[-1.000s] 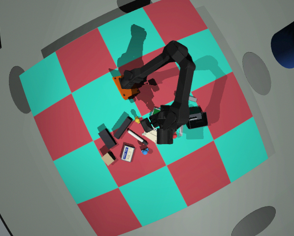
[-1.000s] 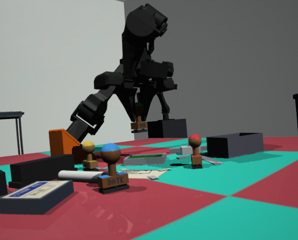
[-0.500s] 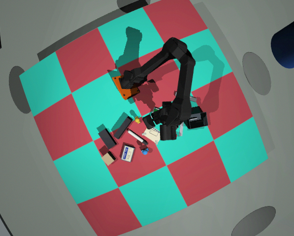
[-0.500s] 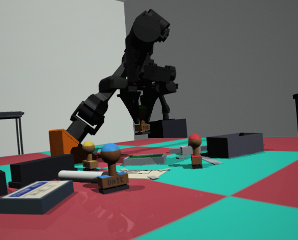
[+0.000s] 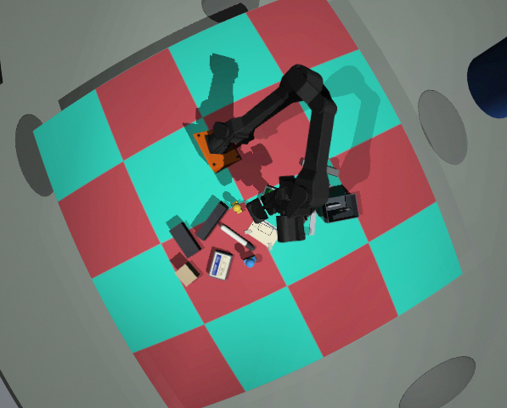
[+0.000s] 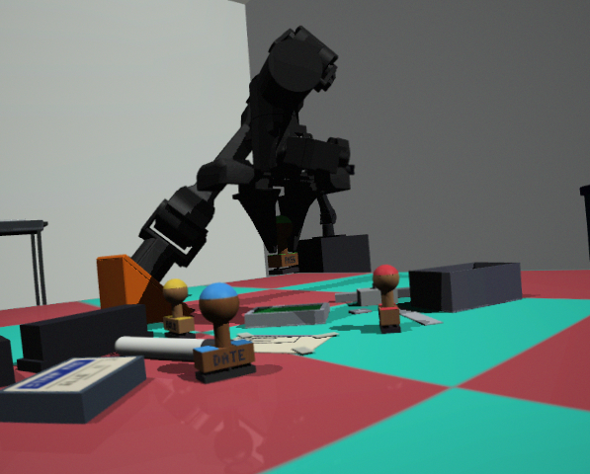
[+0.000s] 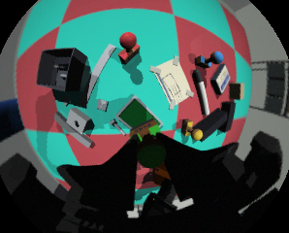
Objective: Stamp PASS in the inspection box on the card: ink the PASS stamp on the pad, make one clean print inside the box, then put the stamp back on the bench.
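Now: the green ink pad 80 mm below my gripper tip. From my gripper tip the other things lie so: yellow-knobbed stamp: 130 mm to the right, 60 mm below, 20 mm behind; cream card: 90 mm ahead, 80 mm below, 70 mm to the right; PASS stamp: right at my gripper tip.
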